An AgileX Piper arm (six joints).
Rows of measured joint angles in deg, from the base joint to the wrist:
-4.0, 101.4, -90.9, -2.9, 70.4, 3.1
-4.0, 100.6, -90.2, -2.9, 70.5, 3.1
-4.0, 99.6, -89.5, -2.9, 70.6, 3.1
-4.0, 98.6, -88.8, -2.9, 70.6, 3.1
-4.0, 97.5, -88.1, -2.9, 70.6, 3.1
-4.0, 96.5, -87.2, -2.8, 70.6, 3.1
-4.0, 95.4, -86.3, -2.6, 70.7, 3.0
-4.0, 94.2, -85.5, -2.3, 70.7, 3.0
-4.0, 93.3, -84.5, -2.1, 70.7, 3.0
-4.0, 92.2, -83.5, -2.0, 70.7, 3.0
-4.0, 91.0, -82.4, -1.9, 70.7, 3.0
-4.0, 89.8, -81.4, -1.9, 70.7, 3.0
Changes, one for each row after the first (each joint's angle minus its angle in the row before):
0.0, -0.8, 0.7, 0.0, 0.1, 0.0
0.0, -1.0, 0.7, 0.0, 0.1, 0.0
0.0, -1.0, 0.7, 0.0, 0.0, 0.0
0.0, -1.1, 0.7, 0.0, 0.0, 0.0
0.0, -1.0, 0.9, 0.1, 0.0, 0.0
0.0, -1.1, 0.9, 0.2, 0.1, -0.1
0.0, -1.2, 0.8, 0.3, 0.0, 0.0
0.0, -0.9, 1.0, 0.2, 0.0, 0.0
0.0, -1.1, 1.0, 0.1, 0.0, 0.0
0.0, -1.2, 1.1, 0.1, 0.0, 0.0
0.0, -1.2, 1.0, 0.0, 0.0, 0.0

